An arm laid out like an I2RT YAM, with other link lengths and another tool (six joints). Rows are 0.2 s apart.
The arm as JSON. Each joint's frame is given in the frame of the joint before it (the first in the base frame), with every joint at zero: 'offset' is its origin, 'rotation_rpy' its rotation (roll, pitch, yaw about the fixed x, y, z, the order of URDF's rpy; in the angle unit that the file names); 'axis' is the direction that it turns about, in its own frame. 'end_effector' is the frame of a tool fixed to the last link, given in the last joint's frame.
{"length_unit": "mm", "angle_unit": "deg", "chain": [
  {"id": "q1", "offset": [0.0, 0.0, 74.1], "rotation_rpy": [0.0, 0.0, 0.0], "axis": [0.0, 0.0, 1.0]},
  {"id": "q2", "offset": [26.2, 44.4, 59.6], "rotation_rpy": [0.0, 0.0, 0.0], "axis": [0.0, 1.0, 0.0]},
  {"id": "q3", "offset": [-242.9, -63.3, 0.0], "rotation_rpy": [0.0, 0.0, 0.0], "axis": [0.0, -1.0, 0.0]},
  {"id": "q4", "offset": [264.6, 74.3, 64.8], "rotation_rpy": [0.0, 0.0, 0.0], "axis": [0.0, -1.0, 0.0]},
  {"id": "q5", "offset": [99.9, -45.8, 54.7], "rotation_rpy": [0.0, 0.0, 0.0], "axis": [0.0, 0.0, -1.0]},
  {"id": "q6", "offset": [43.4, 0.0, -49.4], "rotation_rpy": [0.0, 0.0, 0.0], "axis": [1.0, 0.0, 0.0]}
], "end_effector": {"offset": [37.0, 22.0, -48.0], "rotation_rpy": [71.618, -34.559, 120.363]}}
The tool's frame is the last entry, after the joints.
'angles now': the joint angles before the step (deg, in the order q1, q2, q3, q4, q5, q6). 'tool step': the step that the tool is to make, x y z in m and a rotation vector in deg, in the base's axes. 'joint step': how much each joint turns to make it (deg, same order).
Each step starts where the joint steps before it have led.
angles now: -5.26 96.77 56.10 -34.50 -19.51 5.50
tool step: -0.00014 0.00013 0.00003 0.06 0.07 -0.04
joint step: 0.00 0.00 0.00 -0.05 -0.04 0.06
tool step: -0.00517 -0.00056 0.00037 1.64 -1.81 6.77
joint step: 0.00 0.00 0.00 -0.72 -3.43 -6.55
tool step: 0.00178 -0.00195 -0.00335 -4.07 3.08 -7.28
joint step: 0.05 0.09 -0.07 -0.32 5.97 6.47
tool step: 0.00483 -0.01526 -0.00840 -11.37 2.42 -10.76
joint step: -0.51 0.04 -0.02 0.04 13.65 7.36
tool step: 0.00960 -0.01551 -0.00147 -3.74 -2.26 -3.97
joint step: -1.81 0.00 0.02 2.69 3.89 1.20
